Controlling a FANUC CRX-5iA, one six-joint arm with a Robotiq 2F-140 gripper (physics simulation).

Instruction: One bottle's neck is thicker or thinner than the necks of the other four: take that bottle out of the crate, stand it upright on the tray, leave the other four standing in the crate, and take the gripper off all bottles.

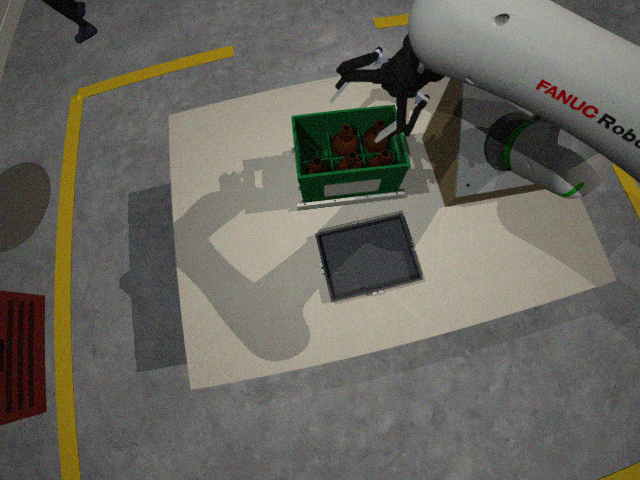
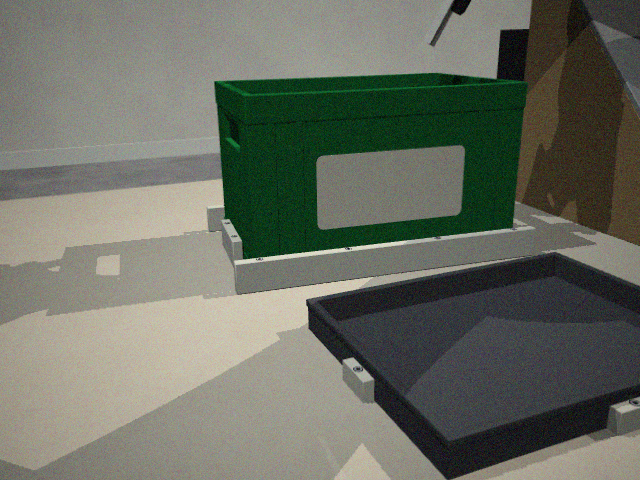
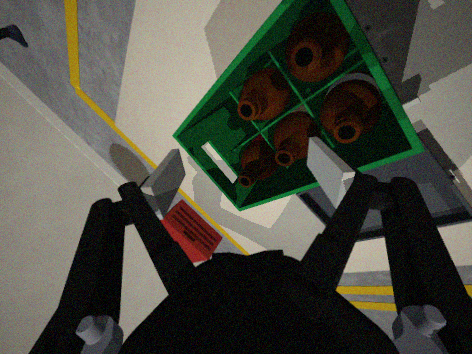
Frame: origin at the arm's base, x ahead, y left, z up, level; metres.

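Where they show: gripper, between the fingertips: (image 1: 356, 118) (image 2: 370, 12) (image 3: 243, 156); arm's base, origin of its link: (image 1: 509, 142).
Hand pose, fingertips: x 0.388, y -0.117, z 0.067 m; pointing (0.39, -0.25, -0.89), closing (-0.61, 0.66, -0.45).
Note:
Each offset is from my fingertips to the top centre of the thing. "pt": to the spot under its first point.
The green crate @(dx +0.016, dy +0.006, dz -0.067 m) (image 1: 314, 187) (image 2: 279, 180) (image 3: 375, 67) holds five upright brown bottles; its back-left compartment is empty. The back row has a middle bottle @(dx +0.009, dy -0.036, dz -0.079 m) (image 1: 345, 142) (image 3: 265, 95) and a right bottle @(dx -0.080, dy -0.026, dz -0.079 m) (image 1: 374, 139) (image 3: 317, 47). The front row has a left bottle @(dx +0.108, dy +0.039, dz -0.079 m) (image 1: 317, 165) (image 3: 257, 162), a middle bottle @(dx +0.019, dy +0.046, dz -0.079 m) (image 1: 352, 161) (image 3: 295, 132) and a right bottle @(dx -0.062, dy +0.064, dz -0.079 m) (image 1: 382, 159) (image 3: 352, 107). I cannot tell which neck differs. My gripper (image 1: 360, 114) (image 3: 243, 156) is open and empty, above the crate's level. The dark tray @(pt dx +0.021, dy +0.281, dz -0.237 m) (image 1: 372, 258) (image 2: 516, 361) (image 3: 402, 182) is empty, in front of the crate.
Pale rails @(dx +0.031, dy +0.104, dz -0.212 m) (image 1: 351, 199) (image 2: 387, 260) edge the crate's base. A brown-sided pedestal (image 1: 445, 149) (image 2: 573, 129) stands to the right of the crate. A red slatted box (image 1: 23, 356) (image 3: 192, 231) is at the far left. Part of a person's leg (image 1: 82, 25) (image 3: 12, 35) shows.

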